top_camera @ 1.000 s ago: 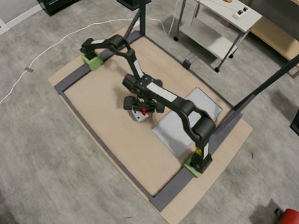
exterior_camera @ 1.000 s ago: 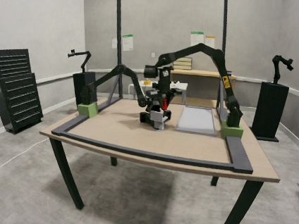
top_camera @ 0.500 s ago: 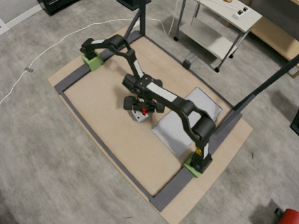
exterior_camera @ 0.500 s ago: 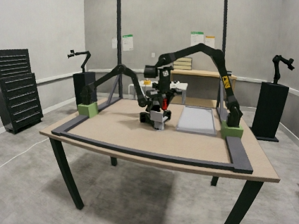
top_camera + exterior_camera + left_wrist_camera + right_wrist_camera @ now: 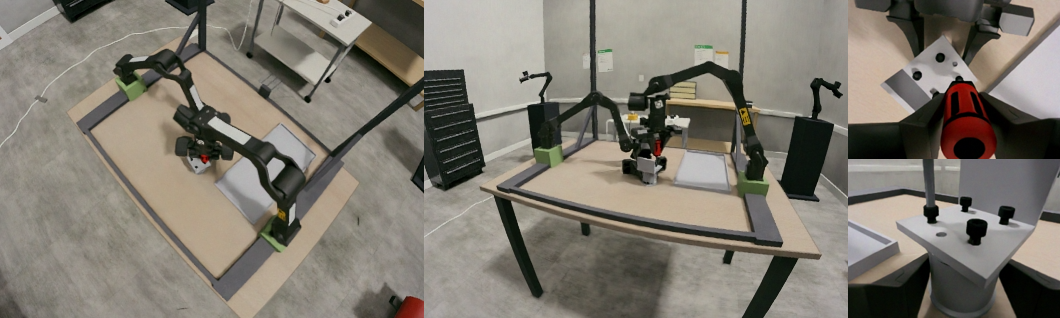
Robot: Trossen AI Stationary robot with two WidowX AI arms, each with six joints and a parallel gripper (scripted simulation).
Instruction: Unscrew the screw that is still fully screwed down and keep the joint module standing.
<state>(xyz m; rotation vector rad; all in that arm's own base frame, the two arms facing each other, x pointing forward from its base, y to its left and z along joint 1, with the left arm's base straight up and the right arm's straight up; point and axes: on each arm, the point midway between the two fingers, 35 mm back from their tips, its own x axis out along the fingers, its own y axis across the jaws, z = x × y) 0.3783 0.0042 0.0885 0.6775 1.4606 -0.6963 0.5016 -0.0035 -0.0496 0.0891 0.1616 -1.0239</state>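
Observation:
The red screwdriver is 3 cm below my left hand. From my left hand the other things lie so: black screw 8 cm below, 3 cm to the right, 1 cm behind; grey joint module 12 cm below, 2 cm to the right, 1 cm ahead; light grey bracket 8 cm below, 2 cm to the right, 1 cm ahead.
Now: the grey joint module 20 mm to the left of my right hand, 20 mm ahead of it and 10 mm below it. The rest, counted from my right hand: black screw: 30 mm above; then red screwdriver: 90 mm above, 40 mm to the left, 10 mm ahead; then light grey bracket: 40 mm above, 20 mm ahead, 10 mm to the left.

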